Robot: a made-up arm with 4 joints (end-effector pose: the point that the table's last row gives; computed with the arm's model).
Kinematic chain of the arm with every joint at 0, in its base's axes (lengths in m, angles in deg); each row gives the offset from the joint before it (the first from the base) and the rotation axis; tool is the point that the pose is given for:
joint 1: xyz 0 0 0.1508 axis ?
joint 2: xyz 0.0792 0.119 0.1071 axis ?
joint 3: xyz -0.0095 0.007 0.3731 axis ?
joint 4: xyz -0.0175 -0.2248 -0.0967 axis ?
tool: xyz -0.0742 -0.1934 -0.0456
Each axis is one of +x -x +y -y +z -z.
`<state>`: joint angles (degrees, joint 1 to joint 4).
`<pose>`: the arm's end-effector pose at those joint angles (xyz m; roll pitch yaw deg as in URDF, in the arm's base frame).
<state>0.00 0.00 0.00 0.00</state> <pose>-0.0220 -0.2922 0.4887 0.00 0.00 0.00</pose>
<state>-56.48 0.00 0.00 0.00</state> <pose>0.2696 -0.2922 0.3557 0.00 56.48 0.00</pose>
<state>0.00 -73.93 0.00 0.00</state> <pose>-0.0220 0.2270 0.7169 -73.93 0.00 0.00</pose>
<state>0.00 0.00 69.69 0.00</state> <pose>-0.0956 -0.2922 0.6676 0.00 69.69 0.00</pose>
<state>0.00 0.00 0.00 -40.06</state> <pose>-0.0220 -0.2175 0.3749 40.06 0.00 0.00</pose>
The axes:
joint 1: -y
joint 2: +x
joint 3: +y
joint 4: -x

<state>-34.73 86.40 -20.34 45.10</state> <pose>-0.1620 -0.2534 -0.0494 28.18 31.08 -23.89</pose>
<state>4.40 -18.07 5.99 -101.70</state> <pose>-0.0695 0.0250 0.3969 83.68 1.30 -1.86</pose>
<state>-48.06 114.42 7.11 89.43</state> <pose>-0.2539 -0.2083 -0.0647 31.61 44.74 9.13</pose>
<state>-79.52 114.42 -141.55 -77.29</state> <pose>-0.2514 -0.2902 -0.2264 91.17 -46.33 -124.92</pose>
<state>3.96 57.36 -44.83 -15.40</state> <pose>0.1487 -0.2376 0.0306 83.78 -25.36 -41.07</pose>
